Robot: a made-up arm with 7 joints. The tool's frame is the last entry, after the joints. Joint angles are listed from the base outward.
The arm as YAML. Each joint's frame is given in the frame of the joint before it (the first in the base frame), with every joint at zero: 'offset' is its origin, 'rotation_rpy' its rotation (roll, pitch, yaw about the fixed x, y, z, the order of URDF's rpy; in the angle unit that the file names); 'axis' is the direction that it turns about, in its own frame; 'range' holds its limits. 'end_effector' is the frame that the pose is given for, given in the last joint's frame.
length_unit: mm
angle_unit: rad
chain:
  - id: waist
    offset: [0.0, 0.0, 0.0]
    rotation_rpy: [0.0, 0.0, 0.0]
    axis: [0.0, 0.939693, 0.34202]
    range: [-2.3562, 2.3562]
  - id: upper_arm
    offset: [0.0, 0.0, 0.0]
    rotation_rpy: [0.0, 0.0, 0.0]
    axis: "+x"
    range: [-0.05, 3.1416]
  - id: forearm
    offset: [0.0, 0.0, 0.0]
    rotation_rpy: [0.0, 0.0, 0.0]
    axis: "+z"
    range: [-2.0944, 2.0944]
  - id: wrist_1
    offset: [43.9, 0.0, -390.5]
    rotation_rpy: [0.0, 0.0, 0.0]
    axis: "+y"
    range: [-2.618, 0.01]
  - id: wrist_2
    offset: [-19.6, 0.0, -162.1]
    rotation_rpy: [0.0, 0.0, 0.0]
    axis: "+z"
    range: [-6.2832, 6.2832]
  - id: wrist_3
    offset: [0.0, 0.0, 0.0]
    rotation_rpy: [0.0, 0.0, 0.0]
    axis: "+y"
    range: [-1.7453, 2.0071]
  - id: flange
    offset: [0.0, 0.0, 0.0]
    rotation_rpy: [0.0, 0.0, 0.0]
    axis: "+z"
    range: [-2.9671, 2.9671]
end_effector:
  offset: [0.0, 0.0, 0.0]
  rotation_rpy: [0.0, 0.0, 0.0]
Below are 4 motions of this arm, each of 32 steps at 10 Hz.
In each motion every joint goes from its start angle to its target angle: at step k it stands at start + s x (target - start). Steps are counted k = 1, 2, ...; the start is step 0. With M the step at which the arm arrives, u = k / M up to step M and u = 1 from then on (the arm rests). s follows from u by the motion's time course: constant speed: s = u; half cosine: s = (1 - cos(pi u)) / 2; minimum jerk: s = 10 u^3 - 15 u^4 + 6 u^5.
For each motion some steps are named. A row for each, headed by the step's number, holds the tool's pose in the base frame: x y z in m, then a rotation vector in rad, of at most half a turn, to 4 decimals.
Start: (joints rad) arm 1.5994 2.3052 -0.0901 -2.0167 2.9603 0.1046 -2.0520
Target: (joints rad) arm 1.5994 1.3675 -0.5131 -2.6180 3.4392 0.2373 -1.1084
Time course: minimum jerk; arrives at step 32
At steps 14, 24, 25, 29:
14: -0.0430 0.3470 -0.0606 -0.4905 0.2212 0.0237
24: -0.1817 0.2407 -0.0492 -0.9101 0.2718 1.2750
25: -0.1872 0.2329 -0.0487 -0.9424 0.2790 1.3443
29: -0.1981 0.2158 -0.0478 -1.0173 0.2970 1.4936

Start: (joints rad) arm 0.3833 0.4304 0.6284 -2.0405 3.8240 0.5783 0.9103
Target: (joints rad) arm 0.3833 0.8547 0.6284 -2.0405 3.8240 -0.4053 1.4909
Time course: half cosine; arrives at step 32
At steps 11, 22, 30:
11: 0.0336 0.2849 -0.2619 2.3053 -0.8162 -0.8930
22: 0.0507 0.3286 -0.2008 1.7949 -0.8445 -1.2315
30: 0.0592 0.3425 -0.1734 1.5920 -0.7784 -1.3012

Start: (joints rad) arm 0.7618 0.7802 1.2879 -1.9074 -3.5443 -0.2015 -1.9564
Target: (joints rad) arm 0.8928 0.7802 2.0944 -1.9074 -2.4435 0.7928 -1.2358
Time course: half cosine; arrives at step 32
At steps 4, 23, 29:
4: -0.1304 0.3790 -0.0839 1.1543 -1.8257 0.3824
23: -0.2345 0.3354 0.0152 -0.2001 -2.7375 -0.2702
29: -0.2553 0.3187 0.0310 -0.4983 -2.7402 -0.5814

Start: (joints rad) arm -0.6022 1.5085 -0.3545 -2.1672 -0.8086 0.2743 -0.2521
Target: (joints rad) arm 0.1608 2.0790 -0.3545 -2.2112 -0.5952 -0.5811 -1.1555
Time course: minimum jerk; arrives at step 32
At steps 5, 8, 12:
5: 0.2478 0.2689 0.0393 -2.1112 1.2536 1.7205
8: 0.2383 0.2768 0.0380 -2.0314 1.1246 1.8142
12: 0.2174 0.2919 0.0382 -1.7972 0.8636 1.9857

